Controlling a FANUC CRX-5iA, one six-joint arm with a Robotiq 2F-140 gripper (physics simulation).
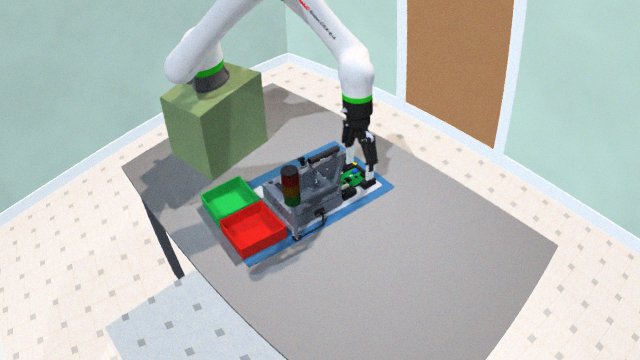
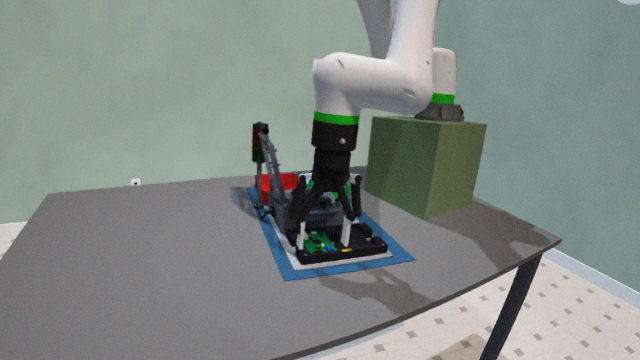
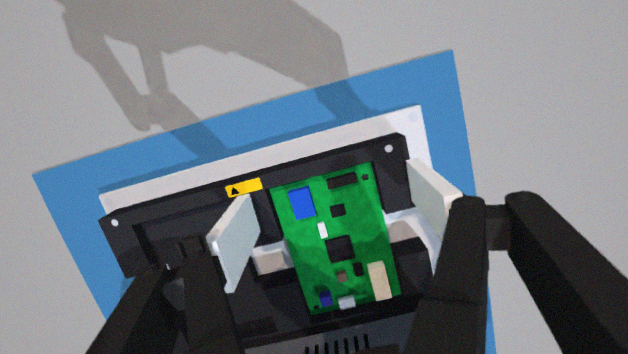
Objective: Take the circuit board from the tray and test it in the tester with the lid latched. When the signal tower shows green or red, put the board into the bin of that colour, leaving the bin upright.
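Places are measured from the arm's base along level axes (x ahead, y left, z up), in metres.
Where they show: gripper, fingertip midpoint: (image 1: 359, 170) (image 2: 322, 245) (image 3: 330, 197); arm's base, origin of the base link: (image 1: 211, 81) (image 2: 435, 120).
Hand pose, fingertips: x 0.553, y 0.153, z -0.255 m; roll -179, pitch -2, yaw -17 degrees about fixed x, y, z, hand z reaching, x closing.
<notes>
Things, the pixels of their top centre, and the offset from my fingertips. "*": a spot on its surface instead. Level surfaces: height alone.
- green circuit board, middle of its top: (image 3: 339, 248) (image 2: 317, 240) (image 1: 349, 177) 0.039 m right, 0.014 m back, 0.011 m down
- black tray, surface spot: (image 3: 300, 172) * 0.021 m left, 0.010 m back, 0.010 m down
- signal tower, surface spot: (image 1: 290, 186) * 0.341 m right, 0.027 m ahead, 0.184 m up
- green bin, middle of its top: (image 1: 228, 196) (image 2: 322, 179) 0.363 m right, 0.245 m back, 0.009 m up
- red bin, middle of its top: (image 1: 250, 224) (image 2: 280, 181) 0.400 m right, 0.100 m back, 0.009 m up
- blue mat, its level: 0.036 m down
- grey table, its level: 0.038 m down
The green circuit board (image 1: 351, 179) (image 2: 316, 243) (image 3: 312, 250) lies flat in the black tray (image 2: 362, 251) (image 3: 300, 172). My gripper (image 1: 360, 167) (image 2: 324, 237) (image 3: 330, 197) is open and points down, its pale fingertips low over the tray, one on each side of the board and apart from it. The grey tester (image 1: 312, 204) (image 2: 286, 212) stands beside the tray, its lid (image 2: 272, 162) raised. The signal tower (image 1: 290, 186) (image 2: 258, 145) shows dull red, amber and green sections, none clearly lit. The green bin (image 1: 231, 201) and red bin (image 1: 253, 231) (image 2: 286, 181) stand upright.
A blue mat (image 1: 384, 187) (image 2: 400, 259) (image 3: 435, 80) lies under the tray and tester on the grey table (image 1: 425, 250) (image 2: 150, 260). The tower and a black cable stand at the tester's side. The olive robot pedestal (image 1: 232, 125) (image 2: 425, 165) rises behind the bins.
</notes>
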